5 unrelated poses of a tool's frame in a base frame.
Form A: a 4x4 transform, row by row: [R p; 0 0 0 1], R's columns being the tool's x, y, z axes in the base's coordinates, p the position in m. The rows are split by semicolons.
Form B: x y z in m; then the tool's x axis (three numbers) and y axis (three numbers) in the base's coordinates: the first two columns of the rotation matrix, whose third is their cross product. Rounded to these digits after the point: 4 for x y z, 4 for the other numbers.
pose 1, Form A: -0.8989, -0.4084, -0.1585, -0.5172; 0.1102, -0.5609, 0.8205, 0.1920; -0.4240, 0.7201, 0.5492, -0.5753; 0, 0, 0, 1
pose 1, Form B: -0.5172, 0.1920, -0.5753, -0.8989, 0.1102, -0.4240, -0.4084, -0.5609, 0.7201
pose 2, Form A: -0.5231, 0.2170, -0.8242, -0.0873; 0.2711, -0.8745, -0.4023, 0.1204; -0.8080, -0.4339, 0.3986, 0.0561; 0, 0, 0, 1
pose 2, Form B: -0.0873, 0.1204, 0.0561, -0.5231, 0.2711, -0.8080, 0.2170, -0.8745, -0.4339
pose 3, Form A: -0.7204, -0.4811, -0.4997, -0.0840; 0.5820, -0.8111, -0.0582, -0.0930; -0.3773, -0.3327, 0.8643, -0.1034; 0, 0, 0, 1
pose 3, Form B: -0.0840, -0.0930, -0.1034, -0.7204, 0.5820, -0.3773, -0.4811, -0.8111, -0.3327
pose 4, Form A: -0.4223, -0.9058, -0.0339, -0.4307; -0.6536, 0.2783, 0.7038, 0.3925; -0.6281, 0.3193, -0.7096, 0.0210; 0, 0, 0, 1
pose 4, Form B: -0.4307, 0.3925, 0.0210, -0.4223, -0.6536, -0.6281, -0.9058, 0.2783, 0.3193
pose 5, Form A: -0.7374, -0.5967, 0.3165, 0.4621; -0.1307, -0.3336, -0.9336, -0.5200; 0.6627, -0.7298, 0.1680, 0.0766; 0, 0, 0, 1
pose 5, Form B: 0.4621, -0.5200, 0.0766, -0.7374, -0.1307, 0.6627, -0.5967, -0.3336, -0.7298
